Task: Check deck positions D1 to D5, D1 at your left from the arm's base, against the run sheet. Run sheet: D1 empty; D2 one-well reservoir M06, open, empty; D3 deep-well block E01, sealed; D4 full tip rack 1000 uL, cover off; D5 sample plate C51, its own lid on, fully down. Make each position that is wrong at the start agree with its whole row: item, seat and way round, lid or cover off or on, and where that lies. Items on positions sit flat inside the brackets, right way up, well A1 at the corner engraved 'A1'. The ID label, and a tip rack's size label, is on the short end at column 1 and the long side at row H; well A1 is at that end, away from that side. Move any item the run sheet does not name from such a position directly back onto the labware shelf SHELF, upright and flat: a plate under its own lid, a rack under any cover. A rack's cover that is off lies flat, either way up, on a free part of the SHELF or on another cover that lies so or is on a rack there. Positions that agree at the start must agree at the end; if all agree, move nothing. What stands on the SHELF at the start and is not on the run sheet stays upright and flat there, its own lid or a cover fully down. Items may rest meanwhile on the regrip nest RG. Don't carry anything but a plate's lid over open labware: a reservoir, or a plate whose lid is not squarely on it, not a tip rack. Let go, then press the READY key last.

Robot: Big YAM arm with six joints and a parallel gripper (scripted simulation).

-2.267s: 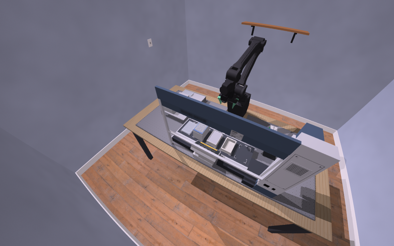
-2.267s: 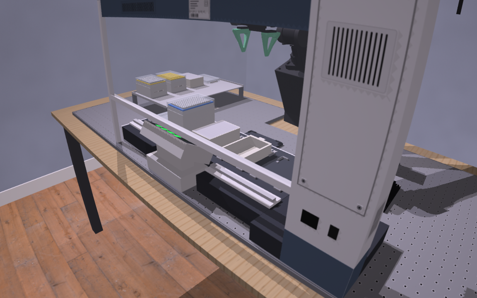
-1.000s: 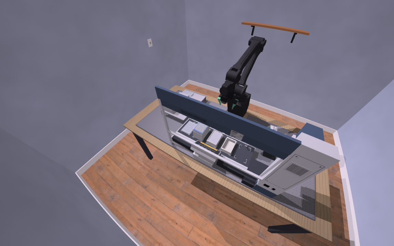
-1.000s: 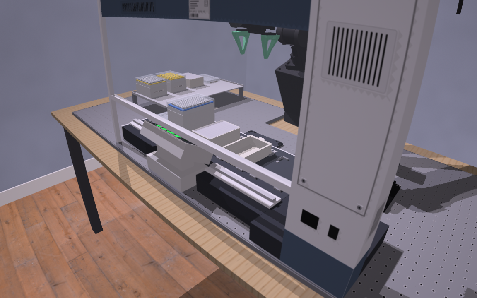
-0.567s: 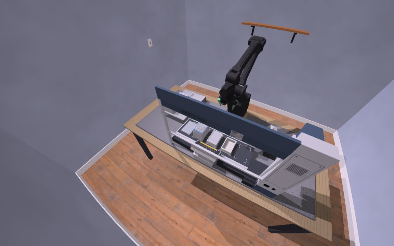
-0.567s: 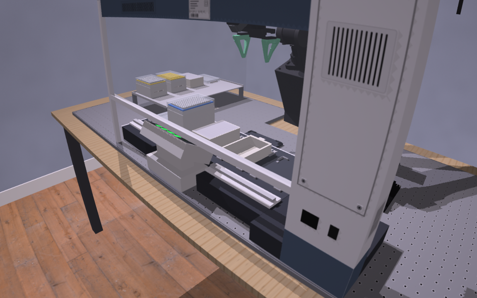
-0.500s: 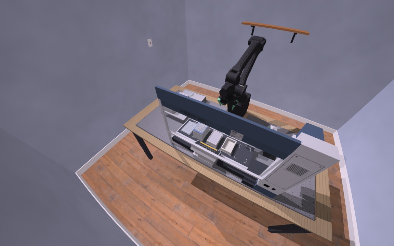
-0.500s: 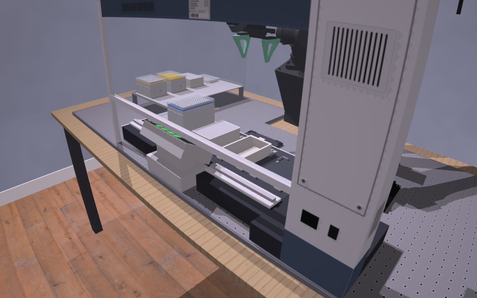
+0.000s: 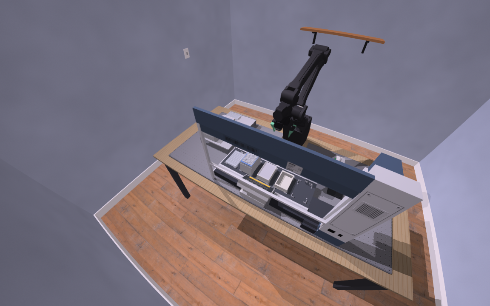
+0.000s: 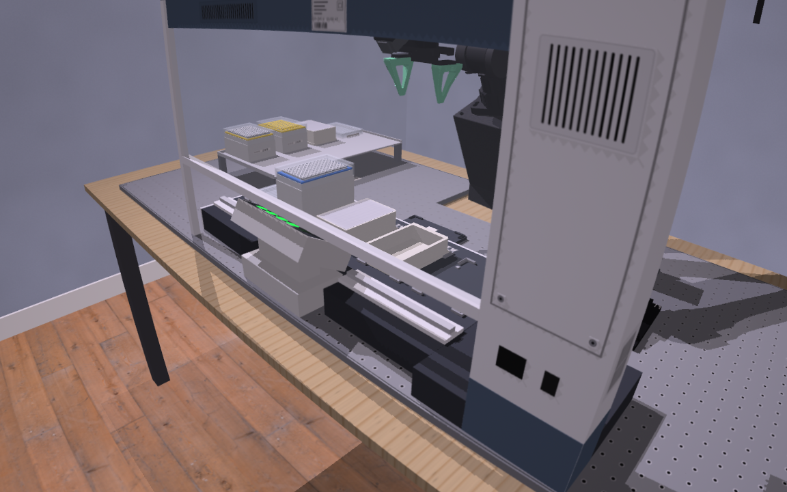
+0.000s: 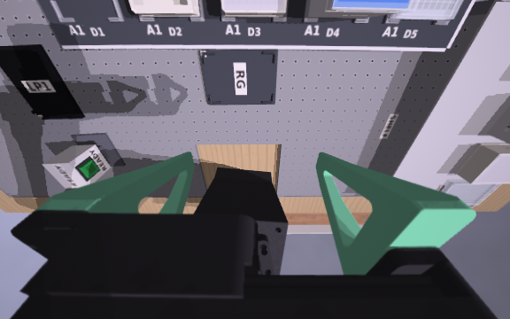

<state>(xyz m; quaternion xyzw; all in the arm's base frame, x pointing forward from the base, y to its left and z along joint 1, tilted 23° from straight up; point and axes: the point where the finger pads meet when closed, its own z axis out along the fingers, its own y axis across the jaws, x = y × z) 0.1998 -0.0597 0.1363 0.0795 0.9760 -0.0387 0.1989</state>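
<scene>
The blue tip rack lies 170 mm below my hand, 150 mm to the right of it and 130 mm ahead of it. From my hand the other things lie so: green ready key 410 mm to the left, 210 mm below, 100 mm behind; regrip nest RG 280 mm below, 30 mm to the left, 10 mm ahead; top beam 350 mm ahead, 220 mm above, 20 mm to the right.
</scene>
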